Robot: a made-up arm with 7 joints. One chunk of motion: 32 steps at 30 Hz.
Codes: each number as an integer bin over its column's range. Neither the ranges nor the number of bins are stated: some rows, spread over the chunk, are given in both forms.
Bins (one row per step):
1: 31 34 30 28 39 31 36
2: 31 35 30 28 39 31 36
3: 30 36 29 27 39 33 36
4: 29 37 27 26 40 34 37
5: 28 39 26 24 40 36 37
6: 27 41 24 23 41 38 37
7: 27 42 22 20 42 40 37
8: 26 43 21 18 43 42 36
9: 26 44 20 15 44 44 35
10: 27 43 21 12 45 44 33
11: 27 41 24 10 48 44 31
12: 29 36 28 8 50 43 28
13: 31 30 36 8 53 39 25
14: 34 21 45 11 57 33 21
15: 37 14 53 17 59 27 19
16: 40 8 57 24 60 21 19
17: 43 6 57 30 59 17 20
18: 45 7 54 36 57 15 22
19: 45 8 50 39 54 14 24
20: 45 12 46 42 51 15 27
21: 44 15 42 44 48 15 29
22: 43 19 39 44 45 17 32
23: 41 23 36 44 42 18 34
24: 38 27 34 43 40 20 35
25: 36 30 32 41 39 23 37
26: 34 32 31 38 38 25 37
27: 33 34 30 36 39 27 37
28: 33 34 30 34 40 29 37
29: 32 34 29 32 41 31 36
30: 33 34 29 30 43 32 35
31: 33 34 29 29 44 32 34
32: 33 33 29 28 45 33 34
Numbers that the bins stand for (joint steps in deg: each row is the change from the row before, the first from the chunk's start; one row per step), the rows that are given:
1: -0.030 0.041 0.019 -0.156 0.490 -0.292 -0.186
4: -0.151 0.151 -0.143 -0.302 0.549 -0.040 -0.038
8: -0.332 0.370 -0.467 -0.886 0.725 0.633 -0.186
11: -0.271 0.297 -0.305 -1.470 1.019 0.802 -0.924
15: 0.332 -0.689 1.260 -0.959 1.665 -0.629 -2.695
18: 0.814 -0.944 1.314 0.429 1.548 -1.638 -2.252
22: 0.694 -0.506 0.505 1.013 0.843 -1.470 -0.776
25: 0.271 -0.105 0.127 0.794 0.490 -0.965 -0.038
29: 0.030 0.041 -0.035 0.137 0.608 -0.292 -0.186
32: 0.090 0.005 -0.035 -0.156 0.843 -0.124 -0.481
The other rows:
2: -0.030 0.078 0.019 -0.156 0.490 -0.292 -0.186
3: -0.090 0.114 -0.035 -0.229 0.490 -0.124 -0.186
5: -0.211 0.224 -0.197 -0.448 0.549 0.129 -0.038
6: -0.271 0.297 -0.305 -0.521 0.608 0.297 -0.038
7: -0.271 0.333 -0.413 -0.740 0.667 0.465 -0.038
9: -0.332 0.406 -0.521 -1.105 0.784 0.802 -0.333
10: -0.271 0.370 -0.467 -1.324 0.843 0.802 -0.629
12: -0.151 0.114 -0.089 -1.616 1.137 0.717 -1.367
13: -0.030 -0.105 0.343 -1.616 1.313 0.381 -1.810
14: 0.151 -0.433 0.829 -1.397 1.548 -0.124 -2.400
16: 0.513 -0.908 1.476 -0.448 1.724 -1.133 -2.695
17: 0.694 -0.981 1.476 -0.010 1.665 -1.470 -2.548
19: 0.814 -0.908 1.098 0.648 1.371 -1.722 -1.957
20: 0.814 -0.762 0.883 0.867 1.195 -1.638 -1.514
21: 0.754 -0.652 0.667 1.013 1.019 -1.638 -1.219
23: 0.573 -0.360 0.343 1.013 0.667 -1.386 -0.481
24: 0.392 -0.214 0.235 0.940 0.549 -1.217 -0.333
26: 0.151 -0.032 0.073 0.575 0.432 -0.797 -0.038
27: 0.090 0.041 0.019 0.429 0.490 -0.629 -0.038
28: 0.090 0.041 0.019 0.283 0.549 -0.460 -0.038
30: 0.090 0.041 -0.035 -0.010 0.725 -0.208 -0.333
31: 0.090 0.041 -0.035 -0.083 0.784 -0.208 -0.481

